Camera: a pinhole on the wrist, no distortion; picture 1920 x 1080 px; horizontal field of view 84.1 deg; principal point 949.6 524.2 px. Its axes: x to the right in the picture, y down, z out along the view. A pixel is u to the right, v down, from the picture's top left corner.
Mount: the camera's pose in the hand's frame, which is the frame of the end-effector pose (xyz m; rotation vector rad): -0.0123 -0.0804 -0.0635 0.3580 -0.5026 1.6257
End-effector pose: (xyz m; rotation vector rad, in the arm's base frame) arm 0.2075 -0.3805 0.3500 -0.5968 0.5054 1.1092
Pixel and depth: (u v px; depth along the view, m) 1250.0 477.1 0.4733
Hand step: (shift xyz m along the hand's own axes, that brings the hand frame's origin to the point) -0.0358 -0.2104 0.4107
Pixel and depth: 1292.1 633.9 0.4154
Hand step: -0.0955 -0.1848 0.3542
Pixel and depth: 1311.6 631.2 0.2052
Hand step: -0.0533 -0.1287 0.1448
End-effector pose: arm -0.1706 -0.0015 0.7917 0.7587 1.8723 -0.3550
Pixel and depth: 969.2 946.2 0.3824
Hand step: -0.1865 -0.2832 0.2492
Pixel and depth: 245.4 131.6 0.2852
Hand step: 0.0970 -0.3817 0.0954
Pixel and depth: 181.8 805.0 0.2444
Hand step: -0.0702 -0.3619 0.0479
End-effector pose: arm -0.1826 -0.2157 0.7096 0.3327 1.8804 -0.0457
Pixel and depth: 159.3 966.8 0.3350
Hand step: -0.1413 -0.4758 0.0798
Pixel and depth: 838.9 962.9 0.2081
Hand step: -0.1073 -0.2127 0.0933
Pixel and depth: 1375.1 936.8 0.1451
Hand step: -0.0836 -0.1101 0.0835
